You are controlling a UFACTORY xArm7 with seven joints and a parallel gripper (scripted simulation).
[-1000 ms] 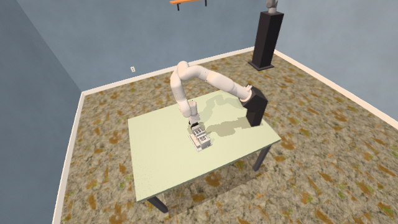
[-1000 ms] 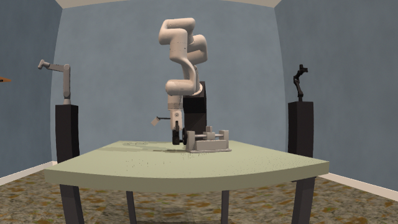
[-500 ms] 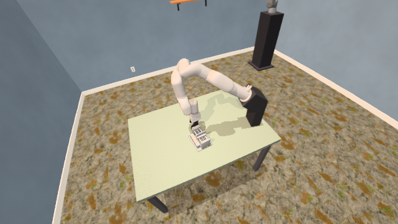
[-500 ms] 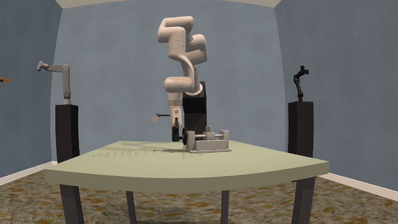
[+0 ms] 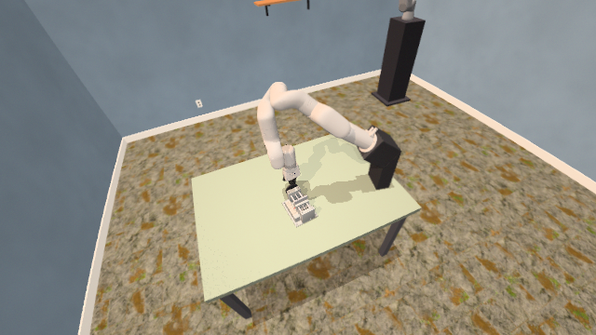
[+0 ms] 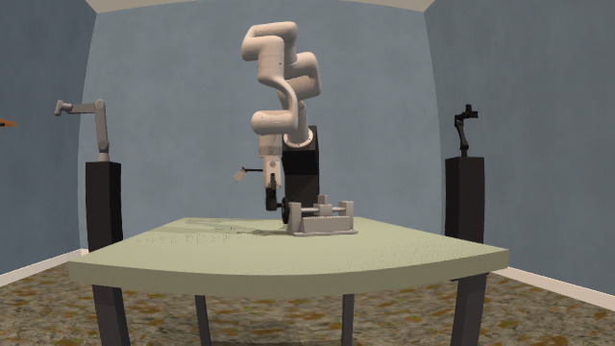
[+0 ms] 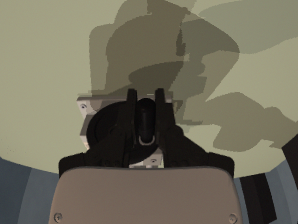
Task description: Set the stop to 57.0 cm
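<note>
Now: hand 2 cm to the right of the black handwheel and 1 cm above it. Also, from my hand: grey stop block (1 cm ahead, 17 cm to the left).
</note>
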